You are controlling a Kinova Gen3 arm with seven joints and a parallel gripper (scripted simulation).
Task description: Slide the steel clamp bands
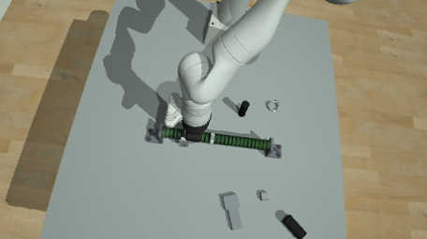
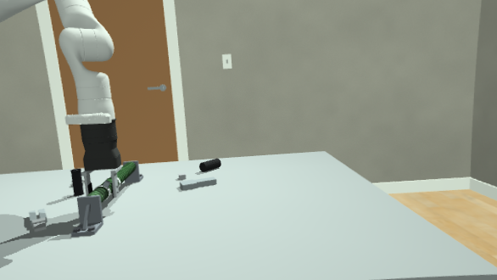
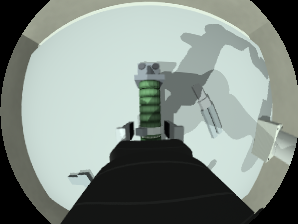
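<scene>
Right now my hand is 13 cm past the grey stepped tool, 1 cm to the left of it and 5 cm above it. Also, from my hand: small grey cube 20 cm ahead, 23 cm to the left, 5 cm below; black cylinder 9 cm behind, 20 cm to the left, 2 cm below.
</scene>
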